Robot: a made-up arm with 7 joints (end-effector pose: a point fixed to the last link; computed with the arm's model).
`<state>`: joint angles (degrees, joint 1 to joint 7).
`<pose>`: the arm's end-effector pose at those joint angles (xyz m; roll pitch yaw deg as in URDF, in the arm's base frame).
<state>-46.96 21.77 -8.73 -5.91 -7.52 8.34 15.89</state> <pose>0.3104 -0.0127 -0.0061 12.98 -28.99 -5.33</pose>
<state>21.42 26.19 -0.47 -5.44 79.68 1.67 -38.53</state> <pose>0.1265 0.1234 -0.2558 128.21 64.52 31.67</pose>
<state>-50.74 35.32 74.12 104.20 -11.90 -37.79 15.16</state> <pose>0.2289 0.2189 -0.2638 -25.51 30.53 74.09</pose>
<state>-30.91 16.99 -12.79 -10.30 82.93 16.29 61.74</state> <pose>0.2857 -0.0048 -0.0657 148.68 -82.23 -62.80</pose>
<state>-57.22 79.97 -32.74 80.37 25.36 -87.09 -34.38</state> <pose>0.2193 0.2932 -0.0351 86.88 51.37 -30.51</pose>
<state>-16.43 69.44 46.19 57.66 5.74 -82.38 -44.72</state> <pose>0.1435 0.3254 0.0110 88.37 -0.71 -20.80</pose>
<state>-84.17 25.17 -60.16 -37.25 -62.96 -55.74 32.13</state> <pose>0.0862 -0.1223 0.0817 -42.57 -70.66 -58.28</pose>
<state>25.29 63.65 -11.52 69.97 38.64 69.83 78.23</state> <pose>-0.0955 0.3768 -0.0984 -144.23 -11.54 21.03</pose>
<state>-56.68 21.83 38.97 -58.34 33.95 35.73 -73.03</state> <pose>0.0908 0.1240 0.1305 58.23 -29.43 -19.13</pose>
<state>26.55 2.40 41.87 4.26 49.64 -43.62 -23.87</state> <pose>0.0371 0.1923 -0.2395 60.18 37.15 1.06</pose>
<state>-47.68 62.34 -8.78 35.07 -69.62 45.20 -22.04</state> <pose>0.3118 0.2144 -0.0791 -28.46 29.21 -20.96</pose>
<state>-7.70 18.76 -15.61 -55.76 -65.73 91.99 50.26</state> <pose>0.1109 -0.0542 -0.0911 8.01 49.17 -26.26</pose>
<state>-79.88 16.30 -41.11 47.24 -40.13 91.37 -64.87</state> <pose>0.3230 -0.0465 -0.1266 -89.64 36.02 -121.46</pose>
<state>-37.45 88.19 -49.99 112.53 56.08 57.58 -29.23</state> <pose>0.0004 0.3764 0.0945 124.85 -47.58 157.85</pose>
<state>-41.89 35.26 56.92 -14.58 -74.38 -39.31 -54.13</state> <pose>0.1137 0.2555 0.0852 151.84 -56.81 -149.59</pose>
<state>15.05 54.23 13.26 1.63 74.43 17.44 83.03</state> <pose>0.1791 0.2461 -0.1481 165.59 -41.77 -48.72</pose>
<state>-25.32 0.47 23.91 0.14 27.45 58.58 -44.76</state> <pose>0.2485 0.1235 -0.1948 -18.72 50.11 -21.67</pose>
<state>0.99 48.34 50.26 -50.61 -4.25 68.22 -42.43</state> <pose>0.1474 0.1782 0.0401 37.40 20.24 10.96</pose>
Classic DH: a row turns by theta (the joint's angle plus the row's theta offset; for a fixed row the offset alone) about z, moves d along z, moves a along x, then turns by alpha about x. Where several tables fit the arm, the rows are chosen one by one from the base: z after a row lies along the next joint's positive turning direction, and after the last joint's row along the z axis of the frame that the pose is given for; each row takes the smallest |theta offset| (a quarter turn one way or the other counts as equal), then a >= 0, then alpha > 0; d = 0 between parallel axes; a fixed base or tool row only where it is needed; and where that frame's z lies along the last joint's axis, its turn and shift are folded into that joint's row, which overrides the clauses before.
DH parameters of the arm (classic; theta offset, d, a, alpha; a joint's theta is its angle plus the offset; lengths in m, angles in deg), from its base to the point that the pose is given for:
base (fixed): -4.07 0 0 -74.51
joint 1: -75.12 0.0252 -0.0092 -90
joint 2: 74 0 -0.0049 90
joint 3: 90 -0.1637 0.0163 -90
joint 4: 90 0.0021 0.0112 90
joint 5: 0 0.172 0 -90
joint 6: -90 0 0.0731 90
joint 7: 0 0 0 0

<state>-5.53 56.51 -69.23 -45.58 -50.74 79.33 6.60</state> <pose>-0.0156 -0.0189 -0.1982 -94.58 55.06 -165.08</pose>
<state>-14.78 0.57 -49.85 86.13 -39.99 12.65 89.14</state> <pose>0.0004 0.0197 -0.4102 99.80 3.29 76.18</pose>
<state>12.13 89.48 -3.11 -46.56 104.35 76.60 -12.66</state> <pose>0.1565 0.0582 -0.0032 151.71 -51.40 -14.31</pose>
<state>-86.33 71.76 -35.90 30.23 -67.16 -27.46 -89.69</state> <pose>0.3103 0.1441 0.1598 55.11 7.78 -89.14</pose>
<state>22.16 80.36 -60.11 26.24 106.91 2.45 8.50</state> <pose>-0.0687 0.2779 -0.2522 -46.71 76.57 126.19</pose>
